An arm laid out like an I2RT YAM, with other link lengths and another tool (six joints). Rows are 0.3 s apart.
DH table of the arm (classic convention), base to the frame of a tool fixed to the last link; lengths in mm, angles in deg. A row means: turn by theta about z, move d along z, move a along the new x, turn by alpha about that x. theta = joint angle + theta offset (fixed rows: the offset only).
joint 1: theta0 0; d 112.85; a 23.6; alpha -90
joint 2: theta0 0; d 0; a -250.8; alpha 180
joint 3: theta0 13.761; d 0; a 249.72; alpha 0
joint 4: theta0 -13.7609; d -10.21; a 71.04; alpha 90
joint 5: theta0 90; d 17.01; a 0; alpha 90
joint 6: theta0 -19; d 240.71; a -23.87; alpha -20.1
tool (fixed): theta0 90; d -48.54; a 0; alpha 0
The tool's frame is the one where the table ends.
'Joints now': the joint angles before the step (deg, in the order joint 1, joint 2, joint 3, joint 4, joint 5, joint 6). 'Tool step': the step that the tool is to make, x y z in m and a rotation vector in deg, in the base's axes. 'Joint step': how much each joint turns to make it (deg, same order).
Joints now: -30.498 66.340 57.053 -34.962 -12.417 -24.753
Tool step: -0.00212 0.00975 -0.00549 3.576 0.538 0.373
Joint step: 0.001 0.194 -0.540 -1.131 -2.254 1.765
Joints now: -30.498 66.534 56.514 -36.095 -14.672 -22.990
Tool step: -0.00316 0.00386 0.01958 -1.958 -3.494 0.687
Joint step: 0.001 -3.913 -0.395 0.375 -0.552 -0.431
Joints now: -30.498 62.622 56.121 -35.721 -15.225 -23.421
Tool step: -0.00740 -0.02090 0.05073 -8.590 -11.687 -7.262
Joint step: 0.001 -11.020 -4.465 8.506 6.792 2.979
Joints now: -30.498 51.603 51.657 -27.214 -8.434 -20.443
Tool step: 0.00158 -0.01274 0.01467 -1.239 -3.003 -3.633
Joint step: 0.001 -0.637 0.066 2.753 3.086 1.987
